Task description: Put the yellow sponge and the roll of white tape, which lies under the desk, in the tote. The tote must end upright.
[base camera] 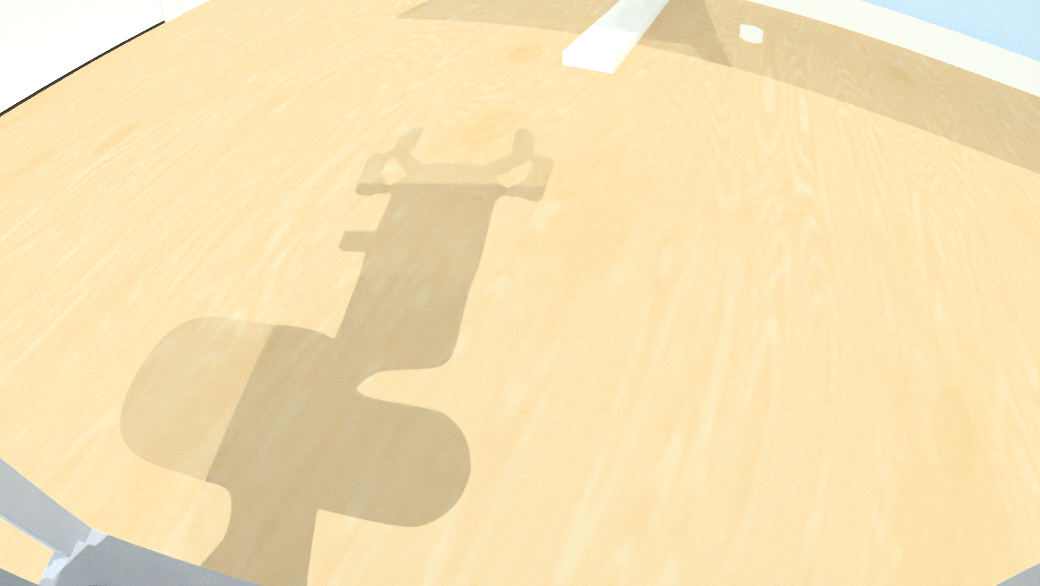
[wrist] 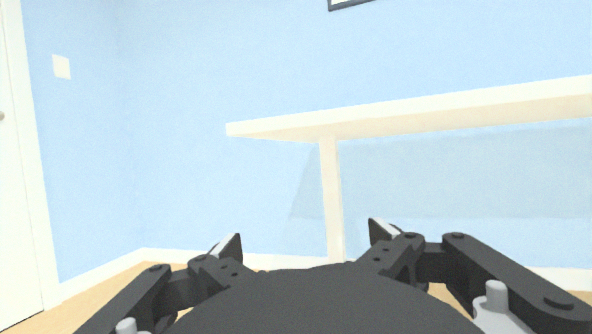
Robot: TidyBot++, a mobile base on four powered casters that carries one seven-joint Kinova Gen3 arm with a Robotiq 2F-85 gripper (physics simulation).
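Places are measured from the arm's base along level axes (x back, y right, z up), in centimetres.
Pixels of known places: gripper, fingertip midpoint: [wrist: 305,239].
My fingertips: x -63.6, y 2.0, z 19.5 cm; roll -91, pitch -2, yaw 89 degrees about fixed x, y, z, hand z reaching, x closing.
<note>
Behind a point stands the place of what it marks.
The roll of white tape [base camera: 751,34] {x -120.4, y 37.1, z -37.8 cm} lies on the shaded floor at the top right of the base camera view, to the right of the desk's foot and near the wall. The white desk [wrist: 410,111] {x -84.9, y 20.3, z 30.3 cm} shows in the wrist view at centre and right, its top seen from slightly below, with one leg under it. My gripper [wrist: 305,239] {x -63.6, y 2.0, z 19.5 cm} is open and empty, pointing forward with the desk leg behind it in the view. The yellow sponge and the tote do not show in either view.
The desk's long white foot [base camera: 611,43] rests on the wooden floor at the top of the base camera view. A blue wall [wrist: 175,175] {x -199.4, y -74.7, z 17.9 cm} stands behind the desk. A white door [wrist: 17,225] {x -152.8, y -125.0, z 3.7 cm} is at the left. The arm's shadow falls on the floor.
</note>
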